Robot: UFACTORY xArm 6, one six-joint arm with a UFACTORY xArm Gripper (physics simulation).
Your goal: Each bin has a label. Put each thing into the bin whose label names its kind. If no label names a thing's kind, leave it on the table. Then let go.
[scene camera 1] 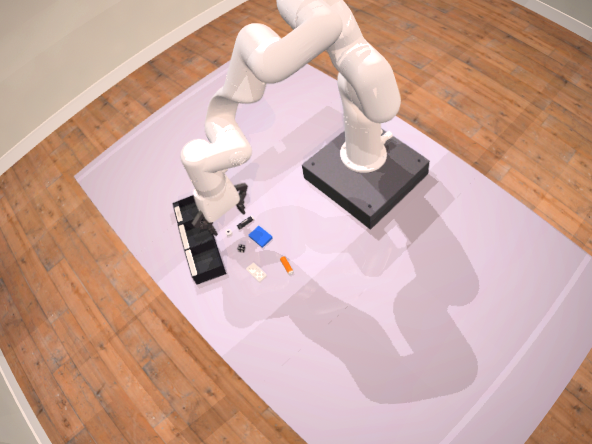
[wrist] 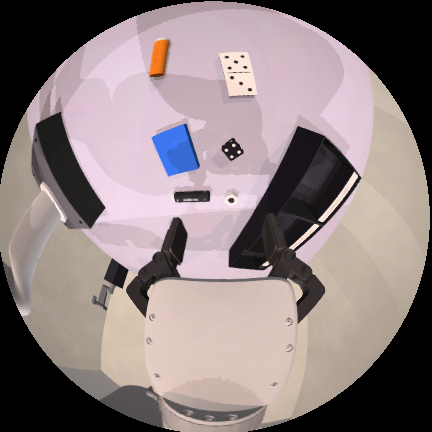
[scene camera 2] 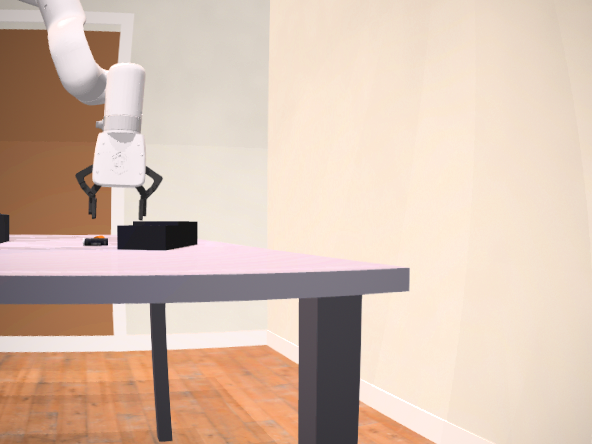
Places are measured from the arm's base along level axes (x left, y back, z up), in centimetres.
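Pixels of known places: gripper, fingertip midpoint: [scene camera 1: 227,221] [wrist: 222,223] [scene camera 2: 117,219]; arm's base, origin of the base link: [scene camera 1: 363,154] [wrist: 53,201].
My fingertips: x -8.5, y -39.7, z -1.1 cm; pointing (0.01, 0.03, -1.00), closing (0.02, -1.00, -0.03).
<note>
Ahead of a thing's pixels: the offset from my fingertips to its top centre. "spot": to the spot under its first point. Level surfaces: height alone.
My gripper [scene camera 1: 229,222] [scene camera 2: 117,218] [wrist: 222,223] is open and empty, above the table, with one finger over the bins. The black three-compartment bin row {spot: dx +8.1, dy -12.2, dz -3.4 cm} [scene camera 1: 210,276] [scene camera 2: 142,237] [wrist: 282,182] has white label strips, unreadable here. Beside it lie a black battery {dx +0.6, dy +4.3, dz -3.5 cm} [scene camera 1: 245,222] [scene camera 2: 96,242] [wrist: 192,196], a small white die {dx -0.2, dy -0.9, dz -4.1 cm} [scene camera 1: 228,232] [wrist: 231,199] with a dark dot, and a black die {dx +6.4, dy -1.2, dz -3.3 cm} [scene camera 1: 241,248] [wrist: 232,149]. Farther off lie a flat blue block {dx +6.8, dy +4.7, dz -3.9 cm} [scene camera 1: 260,236] [wrist: 175,150], an orange battery {dx +18.3, dy +4.5, dz -3.5 cm} [scene camera 1: 286,265] [scene camera 2: 99,237] [wrist: 159,57] and a white domino {dx +14.4, dy -2.4, dz -4.2 cm} [scene camera 1: 256,272] [wrist: 238,74]. The arm partly hides the bins in scene camera 1.
The robot's dark base block [scene camera 1: 370,200] [wrist: 70,170] stands on the pale pink table {dz -4.9 cm} [scene camera 1: 320,375] [scene camera 2: 280,262], across the loose things from the bins. The table's edge runs behind the bins. The arm's shadow falls across the table.
</note>
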